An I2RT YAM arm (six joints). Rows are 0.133 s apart.
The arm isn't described. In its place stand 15 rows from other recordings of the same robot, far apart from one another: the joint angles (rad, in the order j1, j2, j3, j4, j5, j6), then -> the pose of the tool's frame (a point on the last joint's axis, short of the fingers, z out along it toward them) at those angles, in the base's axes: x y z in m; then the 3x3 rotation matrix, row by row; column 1 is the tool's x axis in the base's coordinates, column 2 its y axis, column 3 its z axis.
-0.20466 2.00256 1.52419 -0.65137 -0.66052 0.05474 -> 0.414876, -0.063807, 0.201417; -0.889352, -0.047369, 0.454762; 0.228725, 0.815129, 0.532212; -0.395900, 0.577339, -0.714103
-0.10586 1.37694 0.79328 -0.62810 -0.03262 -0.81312 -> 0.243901, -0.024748, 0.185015; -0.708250, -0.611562, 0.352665; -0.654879, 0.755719, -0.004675; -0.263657, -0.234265, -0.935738
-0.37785 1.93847 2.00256 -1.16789 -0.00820 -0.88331 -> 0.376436, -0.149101, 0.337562; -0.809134, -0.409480, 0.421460; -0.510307, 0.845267, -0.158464; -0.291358, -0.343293, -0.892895
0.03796 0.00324 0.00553 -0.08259 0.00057 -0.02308 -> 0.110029, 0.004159, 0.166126; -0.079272, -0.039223, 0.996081; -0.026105, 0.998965, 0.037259; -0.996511, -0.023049, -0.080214
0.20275 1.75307 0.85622 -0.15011 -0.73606 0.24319 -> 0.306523, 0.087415, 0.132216; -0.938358, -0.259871, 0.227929; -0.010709, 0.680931, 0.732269; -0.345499, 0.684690, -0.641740
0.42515 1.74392 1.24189 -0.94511 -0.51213 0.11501 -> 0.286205, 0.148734, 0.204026; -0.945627, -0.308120, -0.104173; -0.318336, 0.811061, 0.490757; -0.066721, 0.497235, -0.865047
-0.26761 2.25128 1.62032 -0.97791 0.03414 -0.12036 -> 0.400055, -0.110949, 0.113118; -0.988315, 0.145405, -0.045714; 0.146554, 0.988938, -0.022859; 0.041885, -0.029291, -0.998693
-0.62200 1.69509 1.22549 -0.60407 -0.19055 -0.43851 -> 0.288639, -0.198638, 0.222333; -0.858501, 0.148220, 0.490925; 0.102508, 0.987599, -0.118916; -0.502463, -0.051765, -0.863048
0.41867 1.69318 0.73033 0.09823 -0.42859 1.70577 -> 0.277622, 0.139730, 0.127758; -0.517025, 0.771727, 0.370301; 0.756417, 0.209438, 0.619652; 0.400647, 0.600478, -0.692032
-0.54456 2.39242 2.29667 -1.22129 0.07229 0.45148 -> 0.418151, -0.256257, 0.223596; -0.512807, 0.840112, 0.176752; 0.819325, 0.540406, -0.191490; -0.256391, 0.046620, -0.965448
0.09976 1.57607 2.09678 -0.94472 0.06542 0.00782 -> 0.302616, 0.027951, 0.506372; -0.409674, -0.036891, 0.911486; -0.033163, 0.999124, 0.025533; -0.911629, -0.019768, -0.410539
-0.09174 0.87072 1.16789 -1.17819 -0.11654 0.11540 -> 0.136001, -0.008355, 0.360159; -0.761043, 0.105639, 0.640043; 0.184861, 0.981059, 0.057885; -0.621804, 0.162371, -0.766156
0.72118 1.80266 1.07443 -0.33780 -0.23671 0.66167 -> 0.261836, 0.241312, 0.157096; -0.965353, -0.169696, 0.198234; -0.053385, 0.872034, 0.486525; -0.255428, 0.459086, -0.850880
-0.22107 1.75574 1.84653 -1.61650 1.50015 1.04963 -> 0.295202, -0.102741, 0.378530; -0.433817, 0.874820, -0.215623; 0.160241, -0.160588, -0.973927; -0.886637, -0.457058, -0.070516
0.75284 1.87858 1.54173 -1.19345 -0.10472 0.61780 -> 0.256859, 0.245755, 0.231432; -0.990028, -0.134441, -0.042085; -0.138165, 0.984954, 0.103809; 0.027496, 0.108588, -0.993706
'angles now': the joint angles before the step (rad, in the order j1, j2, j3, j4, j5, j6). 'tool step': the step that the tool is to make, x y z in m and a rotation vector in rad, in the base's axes. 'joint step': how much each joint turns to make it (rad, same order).
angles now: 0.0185 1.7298 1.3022 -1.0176 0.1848 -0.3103
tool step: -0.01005 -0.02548 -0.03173 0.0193 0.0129 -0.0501
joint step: -0.0832 0.0000 -0.1290 0.1210 -0.0229 -0.0310
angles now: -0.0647 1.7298 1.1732 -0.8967 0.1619 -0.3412
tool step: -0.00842 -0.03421 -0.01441 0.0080 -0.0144 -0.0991
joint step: -0.1133 0.0000 -0.0614 0.0767 -0.0114 -0.0130
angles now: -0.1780 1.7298 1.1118 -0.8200 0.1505 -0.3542
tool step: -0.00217 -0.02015 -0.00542 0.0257 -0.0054 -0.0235
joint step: -0.0683 0.0145 -0.0057 0.0256 -0.0321 -0.0412
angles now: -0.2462 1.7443 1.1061 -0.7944 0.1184 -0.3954
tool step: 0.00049 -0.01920 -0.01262 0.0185 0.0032 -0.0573
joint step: -0.0599 0.0439 -0.0004 0.0361 -0.0171 -0.0003
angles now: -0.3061 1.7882 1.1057 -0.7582 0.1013 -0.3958
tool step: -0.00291 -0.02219 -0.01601 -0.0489 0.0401 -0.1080
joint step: -0.0611 0.0553 0.0000 0.0282 0.0644 0.0401
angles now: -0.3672 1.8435 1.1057 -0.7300 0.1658 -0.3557
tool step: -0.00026 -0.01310 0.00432 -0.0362 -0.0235 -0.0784
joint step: -0.0343 -0.0004 0.0164 0.0111 0.0297 0.0416
